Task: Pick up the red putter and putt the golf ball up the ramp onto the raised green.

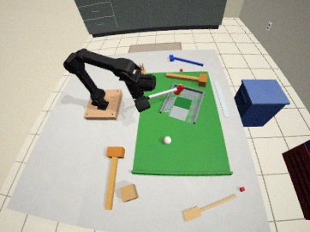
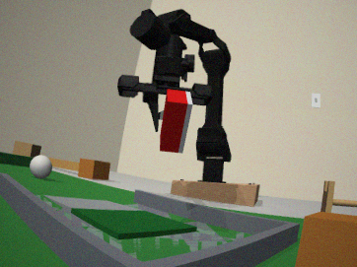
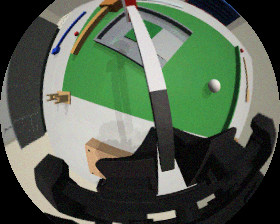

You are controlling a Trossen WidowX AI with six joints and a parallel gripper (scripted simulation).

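Now: gripper tip 9 cm short of the red putter, 7 cm to the right of it and 1 cm below it. The rest, counted from my gripper tip: wooden cube: 3 cm ahead, 43 cm to the right, 10 cm below; green mat: 20 cm ahead, 6 cm to the left, 13 cm below; white golf ball: 16 cm ahead, 14 cm to the right, 11 cm below.
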